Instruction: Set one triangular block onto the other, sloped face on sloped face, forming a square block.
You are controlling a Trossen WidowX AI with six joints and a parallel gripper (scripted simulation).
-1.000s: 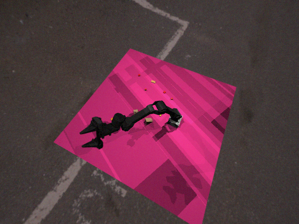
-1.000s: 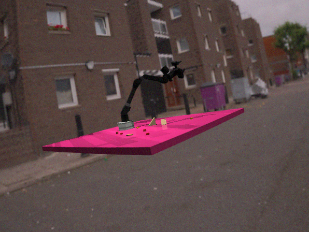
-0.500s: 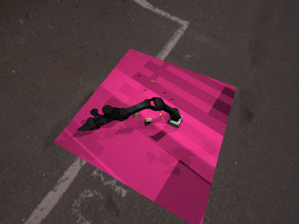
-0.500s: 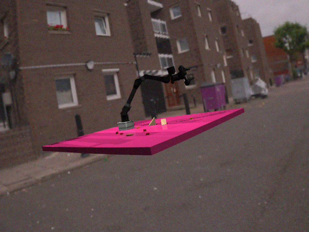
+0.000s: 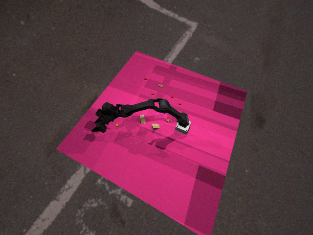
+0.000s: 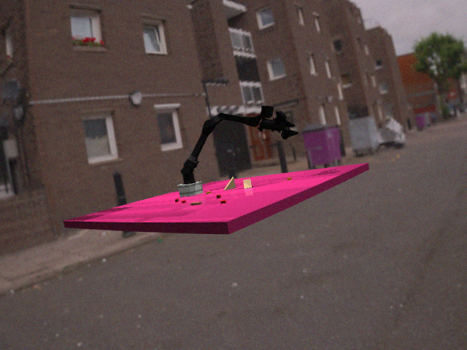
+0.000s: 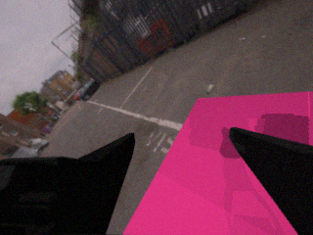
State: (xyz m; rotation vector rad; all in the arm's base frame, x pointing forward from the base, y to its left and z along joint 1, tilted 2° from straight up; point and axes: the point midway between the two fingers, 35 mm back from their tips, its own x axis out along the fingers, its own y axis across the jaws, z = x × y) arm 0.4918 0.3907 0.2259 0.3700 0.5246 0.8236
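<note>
The wood-grained block lies 30 cm to the right of my gripper tip, 24 cm below it and 18 cm behind it. The rest, counted from my gripper tip: flat tan piece: 71 cm to the right, 26 cm below, 14 cm behind.
</note>
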